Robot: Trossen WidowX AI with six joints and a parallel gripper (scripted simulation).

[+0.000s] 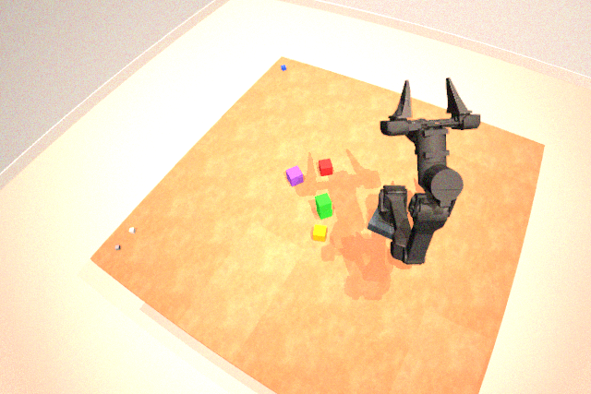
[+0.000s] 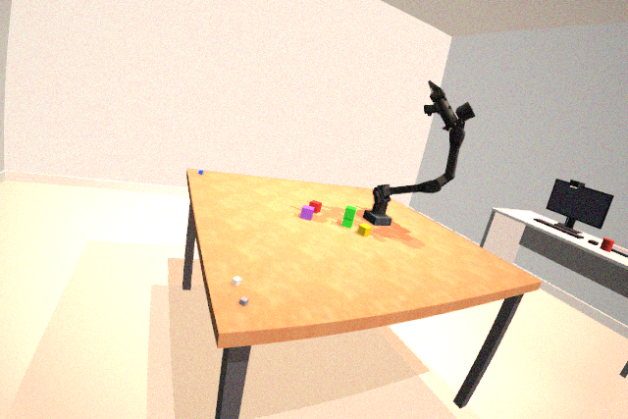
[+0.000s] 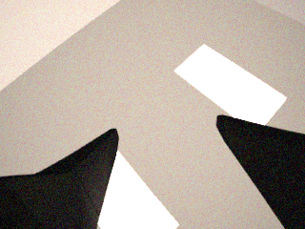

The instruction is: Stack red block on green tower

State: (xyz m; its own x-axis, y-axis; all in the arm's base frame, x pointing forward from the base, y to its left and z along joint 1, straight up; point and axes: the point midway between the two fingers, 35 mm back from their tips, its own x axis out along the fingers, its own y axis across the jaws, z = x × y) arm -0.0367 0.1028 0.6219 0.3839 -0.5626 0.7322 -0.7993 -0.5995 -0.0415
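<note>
Now: gripper tip 320 mm short of the red block, 180 mm to the left of it and 670 mm above it. Also, from my gripper tip: yellow block: 210 mm ahead, 70 mm to the left, 670 mm below; purple block: 400 mm ahead, 90 mm to the right, 660 mm below.
</note>
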